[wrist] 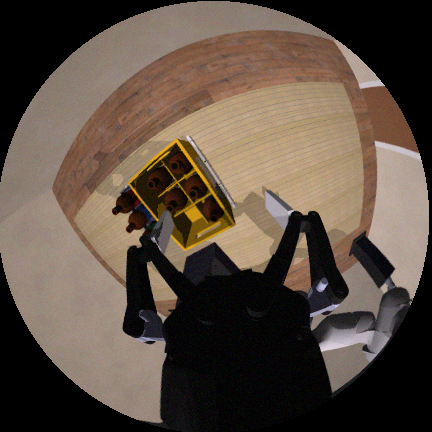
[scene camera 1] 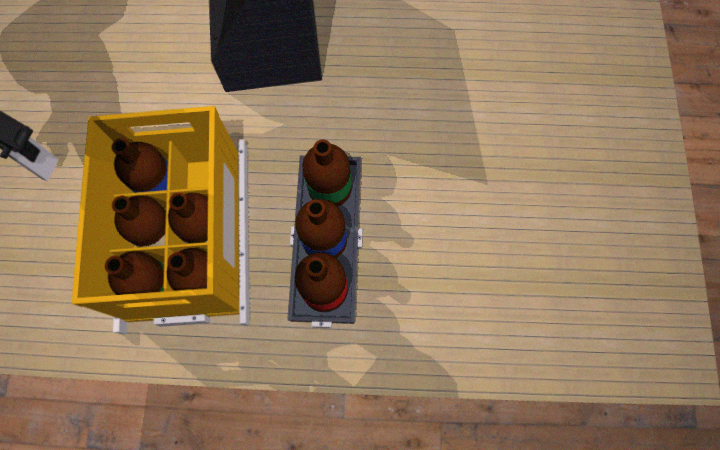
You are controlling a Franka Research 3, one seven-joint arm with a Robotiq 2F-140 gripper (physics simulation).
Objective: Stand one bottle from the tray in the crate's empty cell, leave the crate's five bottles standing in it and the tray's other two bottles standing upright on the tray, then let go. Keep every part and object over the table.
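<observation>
The yellow crate point(scene camera 1: 212, 303) point(wrist: 179, 235) holds five brown bottles. Its empty cell point(scene camera 1: 198, 172) point(wrist: 194, 220) is at the upper right in the scene view. The grey tray point(scene camera 1: 339, 316) bears three upright bottles in a row: one with a green label point(scene camera 1: 324, 169), one with a blue label point(scene camera 1: 319, 225) point(wrist: 137, 219) and one with a red label point(scene camera 1: 319, 278) point(wrist: 126, 202). My gripper point(wrist: 217, 208) is open and empty, above the crate's level. In the wrist view one finger partly covers the crate's edge and the green-label bottle. One fingertip shows at the scene view's left edge.
A dark block point(scene camera 1: 265, 47) point(wrist: 205, 260) is beyond the crate's empty-cell end. White strips point(scene camera 1: 243, 228) point(wrist: 212, 167) run along the crate's sides, with small white stops by the tray. The table's front edge lies below both. Part of a grey arm point(wrist: 345, 327) shows at right.
</observation>
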